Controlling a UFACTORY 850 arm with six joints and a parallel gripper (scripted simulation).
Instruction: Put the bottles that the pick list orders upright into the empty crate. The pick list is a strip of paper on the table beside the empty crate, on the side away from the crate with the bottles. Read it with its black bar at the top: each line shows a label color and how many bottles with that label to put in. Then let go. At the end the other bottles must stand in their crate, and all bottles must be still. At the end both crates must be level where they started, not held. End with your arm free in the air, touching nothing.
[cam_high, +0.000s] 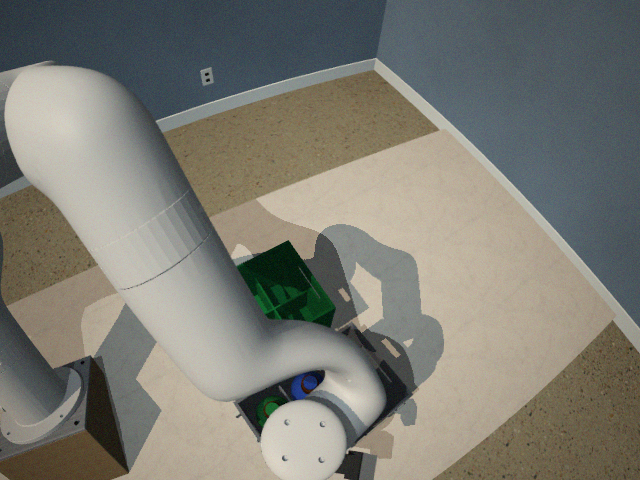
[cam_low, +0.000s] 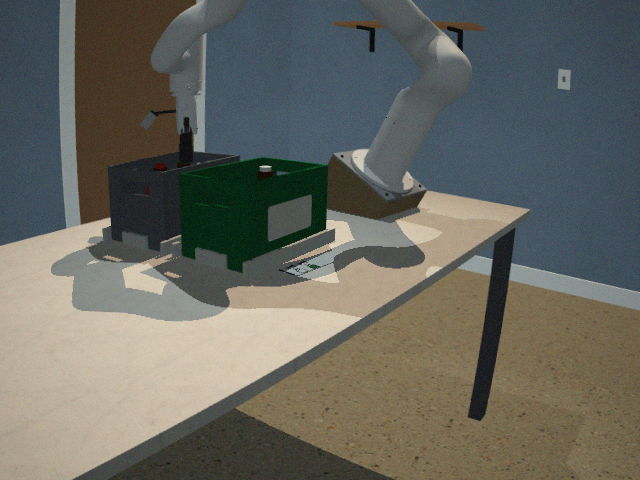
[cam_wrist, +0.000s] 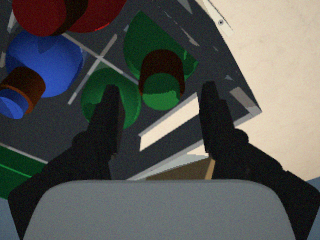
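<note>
My gripper is now 9 cm to the right of the green bottle, 9 cm above it and 2 cm past it. Also, from my hand: grey crate (9 cm below, 8 cm ahead, 6 cm to the left); then red bottle (9 cm below, 9 cm ahead, 2 cm to the left); then blue bottle (11 cm to the left, 9 cm below, 7 cm ahead).
</note>
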